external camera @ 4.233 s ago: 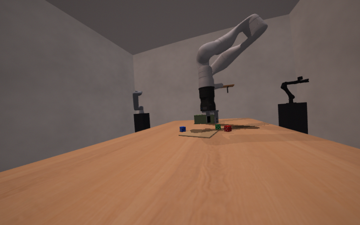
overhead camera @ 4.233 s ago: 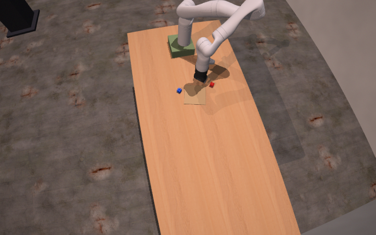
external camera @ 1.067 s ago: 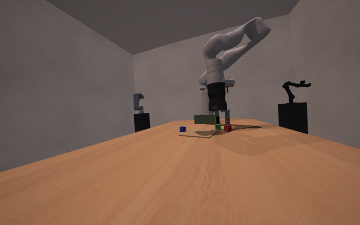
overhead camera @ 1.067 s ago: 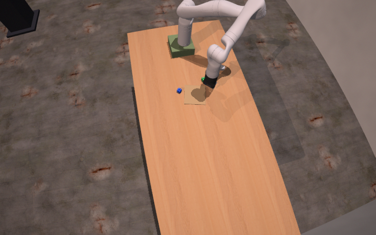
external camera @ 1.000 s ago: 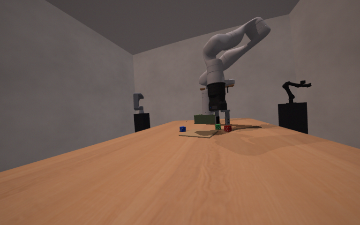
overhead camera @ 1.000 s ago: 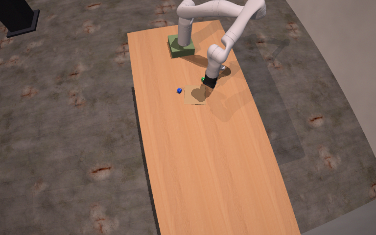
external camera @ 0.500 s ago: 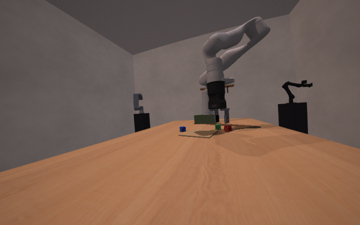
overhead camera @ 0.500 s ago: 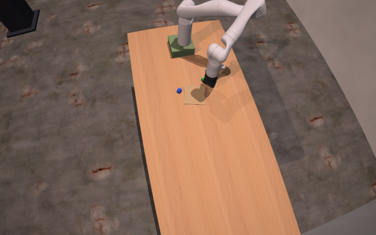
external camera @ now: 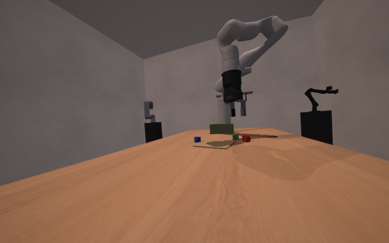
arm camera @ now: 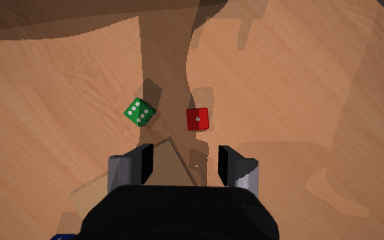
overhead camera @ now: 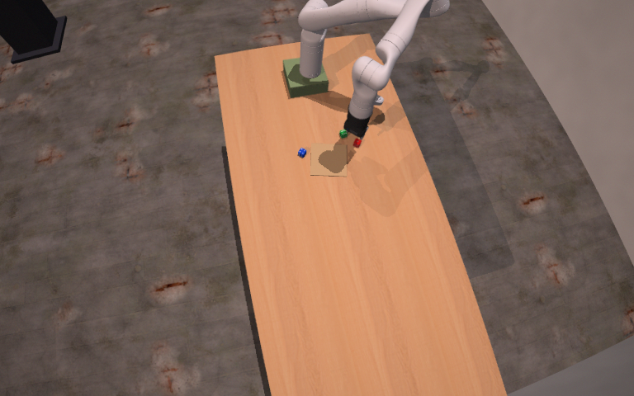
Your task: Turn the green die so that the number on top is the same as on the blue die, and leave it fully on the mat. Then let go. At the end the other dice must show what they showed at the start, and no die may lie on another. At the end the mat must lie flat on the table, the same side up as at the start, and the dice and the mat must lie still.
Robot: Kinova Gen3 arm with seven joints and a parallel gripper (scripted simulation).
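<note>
Right now my hand is 120 mm above the green die, 70 mm past it and 20 mm to the left of it. From my hand the other things lie so: red die 120 mm below, 30 mm to the left, 20 mm behind; blue die 200 mm to the right, 120 mm below, 20 mm behind; tan mat 130 mm below, 100 mm to the right, 30 mm ahead.
</note>
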